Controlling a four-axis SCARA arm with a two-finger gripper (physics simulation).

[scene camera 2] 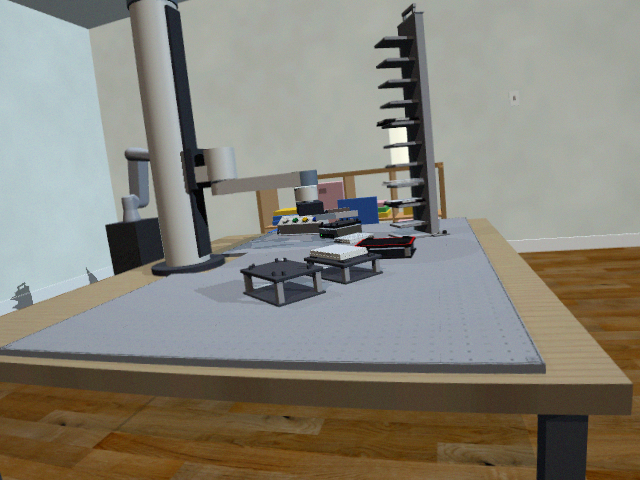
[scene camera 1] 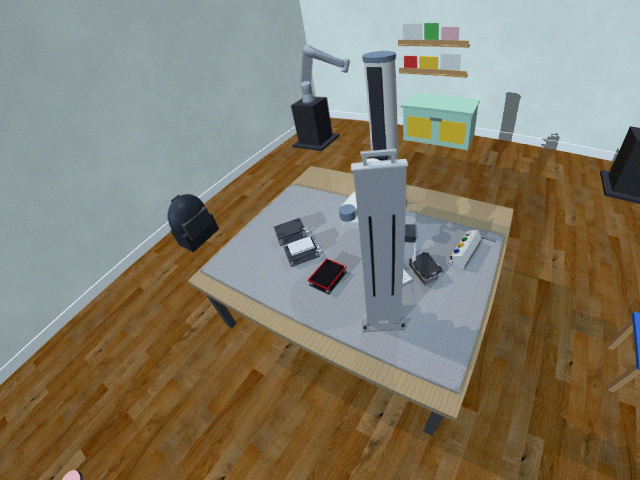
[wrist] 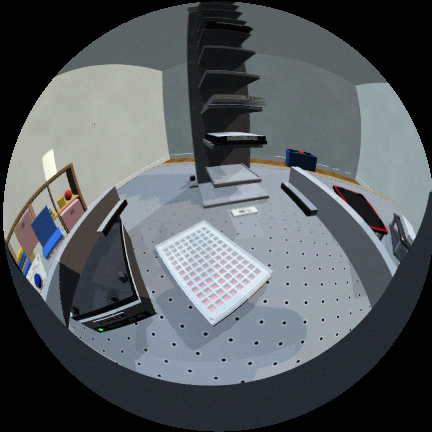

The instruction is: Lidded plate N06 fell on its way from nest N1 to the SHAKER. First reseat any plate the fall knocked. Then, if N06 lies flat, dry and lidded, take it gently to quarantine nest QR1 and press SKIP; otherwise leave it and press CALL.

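Pixels of known places: gripper, fingertip midpoint: (scene camera 2: pixel 353 211) (wrist: pixel 198 180); arm's base at its link origin: (scene camera 2: pixel 189 267).
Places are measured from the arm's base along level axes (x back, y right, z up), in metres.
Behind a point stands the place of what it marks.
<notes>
A plate with pinkish wells (wrist: pixel 212 270) @[z 0.029, x -0.518, y -0.275 m] (scene camera 2: pixel 354 238) @[z 0.026, x -0.542, y -0.242 m], seemingly N06 under a clear lid, lies flat on the perforated board, turned askew; no liquid shows around it. The tower hides part of it in scene camera 1. My gripper (wrist: pixel 198 180) @[z 0.121, x -0.538, y -0.284 m] is open and empty above the plate, one finger on each side in the wrist view. The black device with a green light (wrist: pixel 107 290) @[z 0.068, x -0.438, y -0.345 m] (scene camera 1: pixel 426 267) @[z 0.068, x -0.471, y -0.411 m] (scene camera 2: pixel 340 228) @[z 0.060, x -0.470, y -0.342 m], apparently the SHAKER, is beside the plate. A white plate (scene camera 1: pixel 301 245) @[z 0.079, x -0.595, y 0.228 m] (scene camera 2: pixel 338 252) @[z 0.079, x -0.607, y 0.283 m] rests on a dark stand; its exact seating is unclear. The button box (scene camera 1: pixel 465 248) @[z 0.094, x -0.301, y -0.555 m] (scene camera 2: pixel 299 225) @[z 0.056, x -0.246, y -0.512 m] has coloured buttons.
The tall shelf tower (scene camera 1: pixel 383 248) @[z 0.477, x -0.806, y -0.345 m] (scene camera 2: pixel 424 124) @[z 0.400, x -0.817, y -0.269 m] (wrist: pixel 196 110) @[z 0.207, x -0.755, y -0.376 m] holds plates on some shelves. A red-edged black nest (scene camera 1: pixel 327 274) @[z 0.053, x -0.691, y 0.009 m] (scene camera 2: pixel 387 242) @[z 0.053, x -0.694, y 0.034 m] (wrist: pixel 360 207) @[z 0.053, x -0.675, y 0.004 m], its label unreadable, and a dark stand without a plate (scene camera 1: pixel 290 230) @[z 0.071, x -0.512, y 0.366 m] (scene camera 2: pixel 281 270) @[z 0.071, x -0.508, y 0.410 m] are on the board. A small white card (wrist: pixel 244 211) @[z 0.015, x -0.656, y -0.260 m] lies near the tower foot.
</notes>
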